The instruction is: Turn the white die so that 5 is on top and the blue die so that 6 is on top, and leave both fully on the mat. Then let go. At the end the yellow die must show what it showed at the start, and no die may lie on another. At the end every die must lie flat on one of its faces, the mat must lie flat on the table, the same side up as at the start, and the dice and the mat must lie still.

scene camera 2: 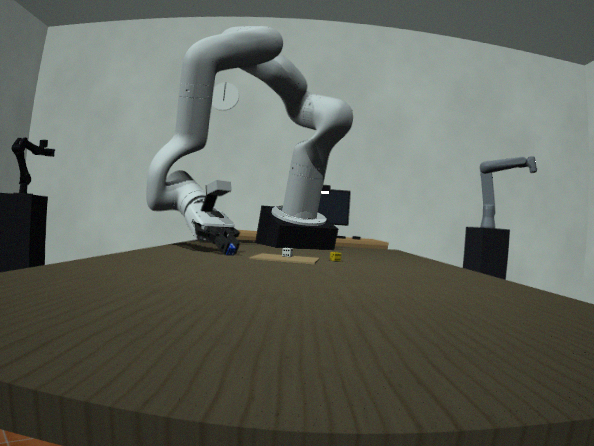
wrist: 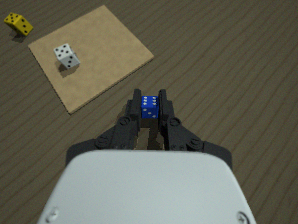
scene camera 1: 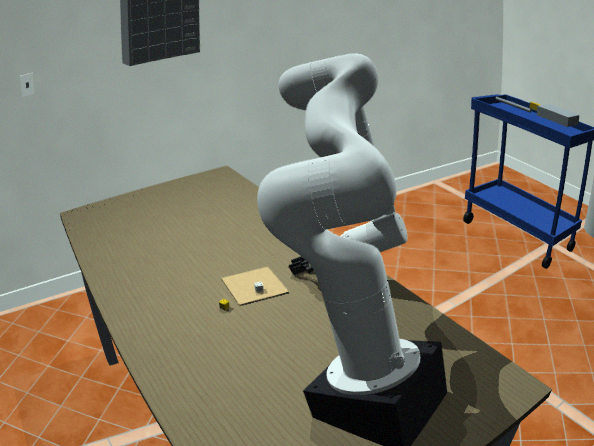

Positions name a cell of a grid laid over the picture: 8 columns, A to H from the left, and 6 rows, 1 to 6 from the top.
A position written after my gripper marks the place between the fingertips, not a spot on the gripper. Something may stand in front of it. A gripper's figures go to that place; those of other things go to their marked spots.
My gripper (wrist: E3) is 0.14 m from the lens. A tan mat (wrist: C2): 0.20 m from the lens.
